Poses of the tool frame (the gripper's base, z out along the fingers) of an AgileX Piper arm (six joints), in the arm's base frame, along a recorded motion.
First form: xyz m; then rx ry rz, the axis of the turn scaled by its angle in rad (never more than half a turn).
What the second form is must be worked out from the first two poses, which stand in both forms.
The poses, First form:
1: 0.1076 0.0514 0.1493 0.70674 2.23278 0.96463
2: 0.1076 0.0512 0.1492 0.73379 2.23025 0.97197
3: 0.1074 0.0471 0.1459 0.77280 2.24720 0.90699
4: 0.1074 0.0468 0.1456 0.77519 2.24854 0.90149
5: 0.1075 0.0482 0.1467 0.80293 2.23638 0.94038
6: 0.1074 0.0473 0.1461 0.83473 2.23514 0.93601
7: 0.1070 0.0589 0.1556 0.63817 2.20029 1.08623
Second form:
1: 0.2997 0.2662 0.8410 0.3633 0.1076 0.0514 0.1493
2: 0.2958 0.2759 0.8384 0.3654 0.1076 0.0512 0.1492
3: 0.2946 0.2903 0.8443 0.3408 0.1074 0.0471 0.1459
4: 0.2946 0.2912 0.8448 0.3387 0.1074 0.0468 0.1456
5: 0.2889 0.3008 0.8378 0.3523 0.1075 0.0482 0.1467
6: 0.2853 0.3122 0.8358 0.3500 0.1074 0.0473 0.1461
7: 0.2985 0.2402 0.8283 0.4089 0.1070 0.0589 0.1556
